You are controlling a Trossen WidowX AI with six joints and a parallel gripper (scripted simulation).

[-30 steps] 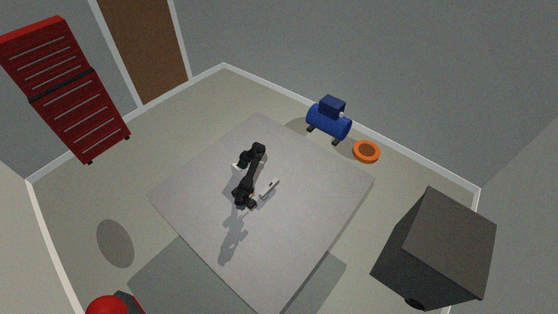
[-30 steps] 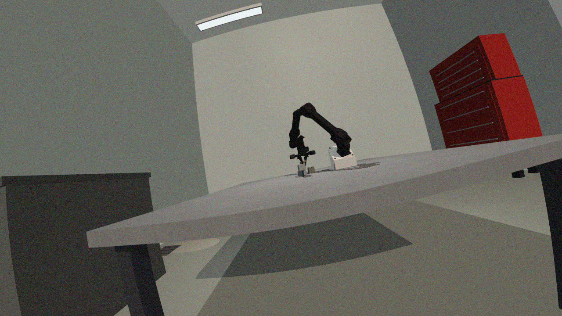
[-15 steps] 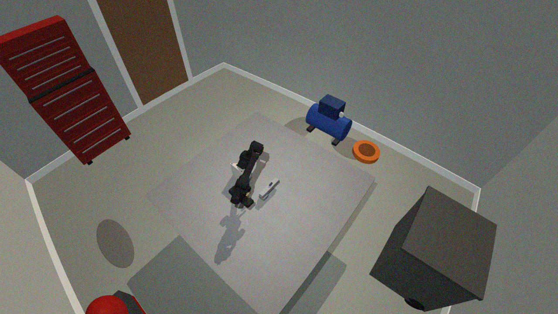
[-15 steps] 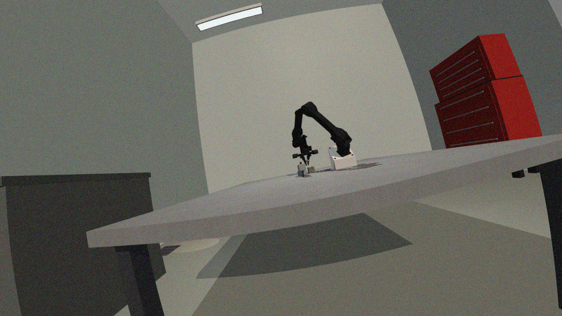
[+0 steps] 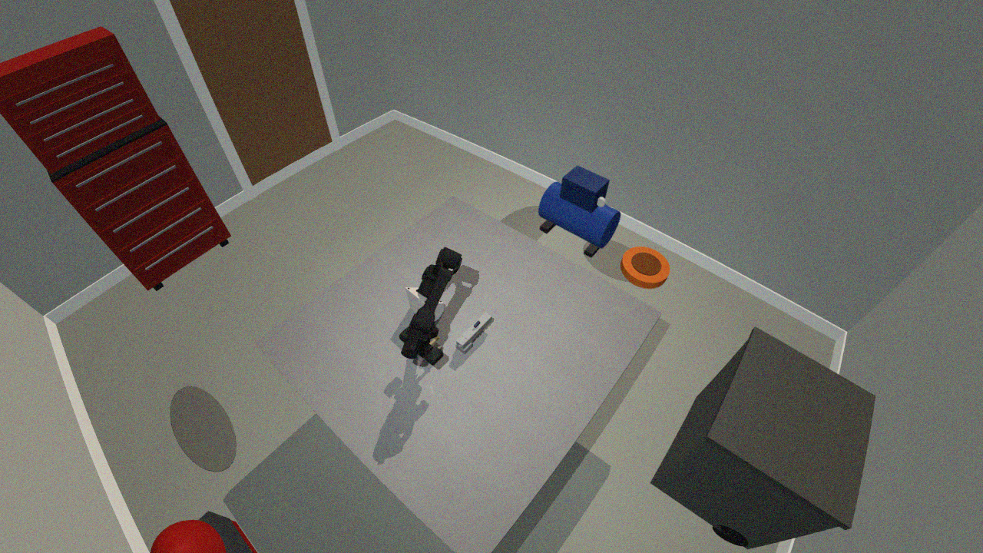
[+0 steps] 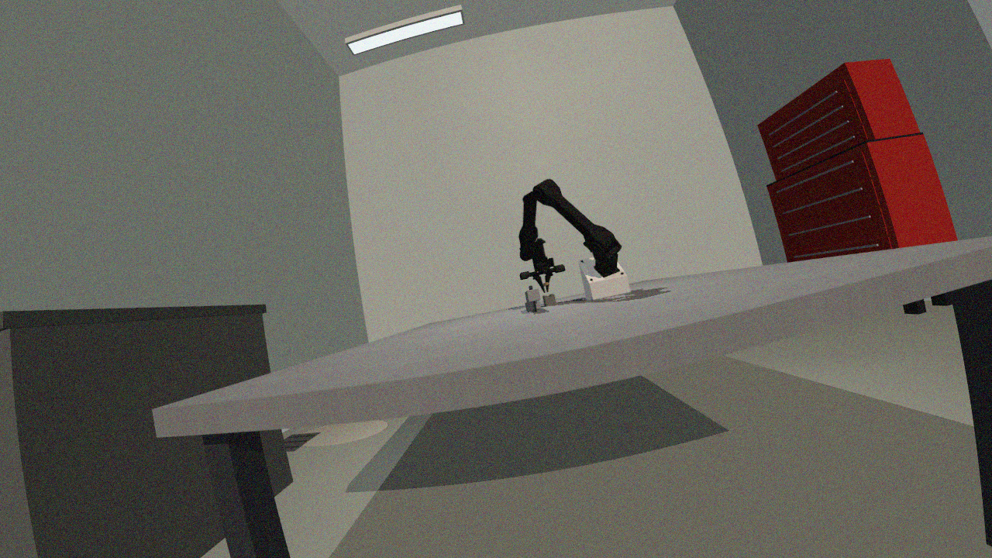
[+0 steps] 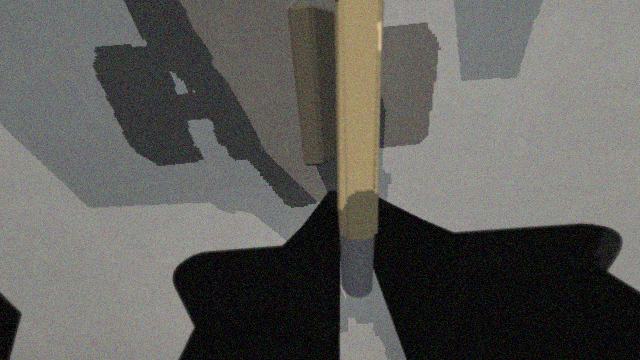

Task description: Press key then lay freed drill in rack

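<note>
Right now my gripper tip is 10 mm short of the drill, 40 mm to the right of it and 30 mm below it. The rest, counted from my gripper tip: dark blue key: 110 mm ahead, 230 mm to the left; pale grey block: 100 mm ahead, 200 mm to the left, 10 mm below; rack: 10 mm ahead, 50 mm to the left, 30 mm below.
</note>
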